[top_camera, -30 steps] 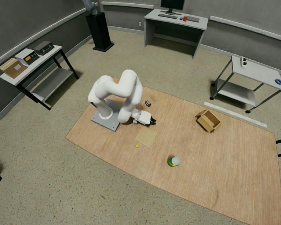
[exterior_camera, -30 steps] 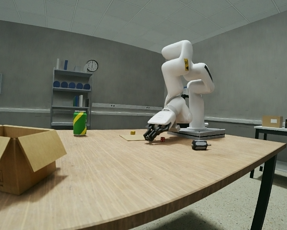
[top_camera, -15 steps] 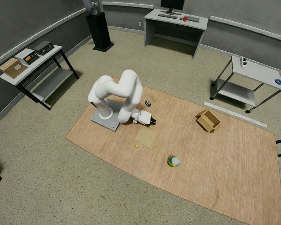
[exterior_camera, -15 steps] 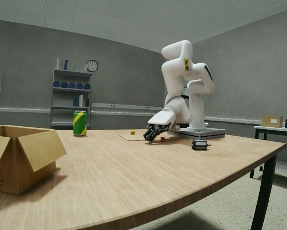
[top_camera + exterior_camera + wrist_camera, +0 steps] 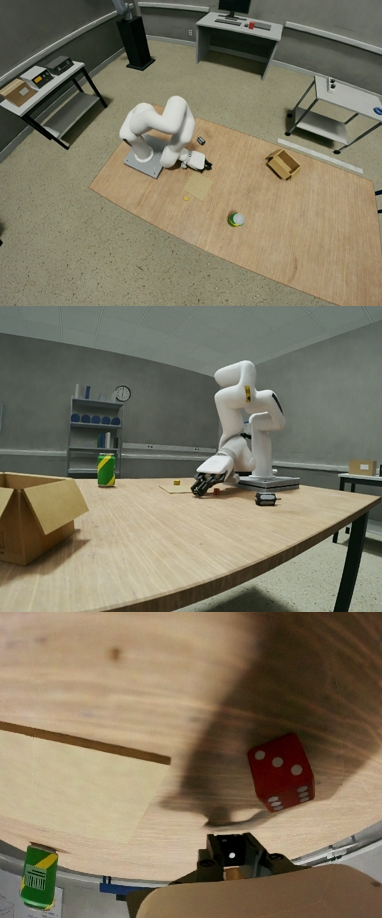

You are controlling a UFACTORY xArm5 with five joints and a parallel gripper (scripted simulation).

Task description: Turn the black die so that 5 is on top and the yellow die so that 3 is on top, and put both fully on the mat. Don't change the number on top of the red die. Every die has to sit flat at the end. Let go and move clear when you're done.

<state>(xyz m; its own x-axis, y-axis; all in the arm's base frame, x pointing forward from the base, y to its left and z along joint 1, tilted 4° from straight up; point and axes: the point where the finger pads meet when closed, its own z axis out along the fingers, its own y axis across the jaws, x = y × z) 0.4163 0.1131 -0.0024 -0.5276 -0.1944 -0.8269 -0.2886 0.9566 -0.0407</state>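
The black die lies 10 mm below my hand and 10 mm ahead of it. Round my hand: small black device (170 mm to the left, 130 mm behind, 10 mm below); then tan mat (140 mm to the right, 30 mm below, 10 mm behind); then red die (80 mm behind, 20 mm to the right, 20 mm below).
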